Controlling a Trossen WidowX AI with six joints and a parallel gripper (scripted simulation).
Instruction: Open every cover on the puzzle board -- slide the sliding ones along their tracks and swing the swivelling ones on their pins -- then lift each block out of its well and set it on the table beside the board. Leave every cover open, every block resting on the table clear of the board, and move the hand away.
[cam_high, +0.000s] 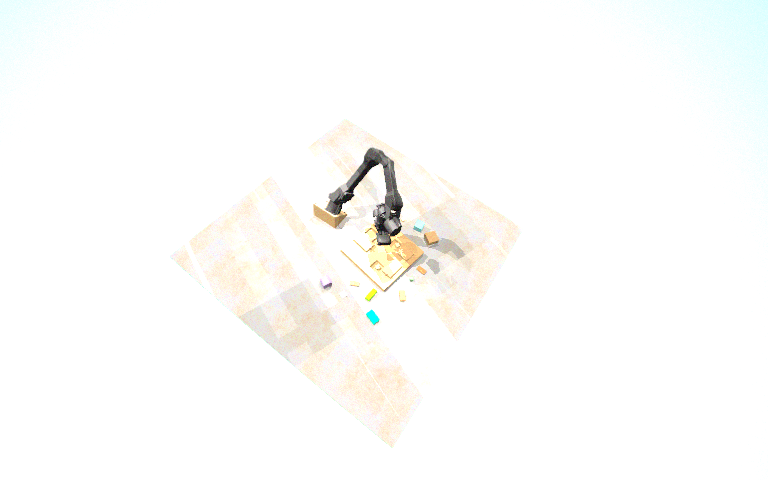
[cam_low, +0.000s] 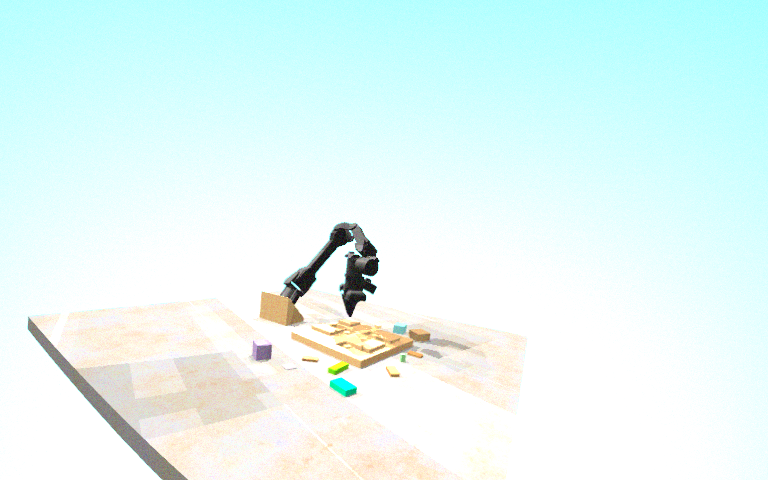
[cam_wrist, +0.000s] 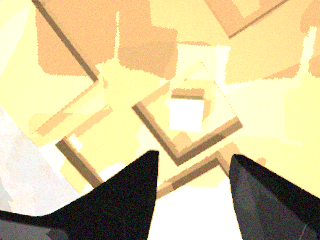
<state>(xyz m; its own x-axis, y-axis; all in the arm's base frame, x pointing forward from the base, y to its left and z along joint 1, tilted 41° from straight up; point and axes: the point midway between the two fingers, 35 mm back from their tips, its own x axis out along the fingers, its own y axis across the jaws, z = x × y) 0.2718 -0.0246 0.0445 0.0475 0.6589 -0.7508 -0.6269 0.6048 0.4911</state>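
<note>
The tan puzzle board lies 6 cm below my gripper tip, 5 cm ahead of it and 1 cm to the right of it. The rest, counted from my gripper tip: light cyan block 21 cm to the left, 13 cm ahead, 6 cm below; purple cube 32 cm to the right, 9 cm behind, 6 cm below; bright green bar 26 cm to the right, 11 cm ahead, 7 cm below.
</note>
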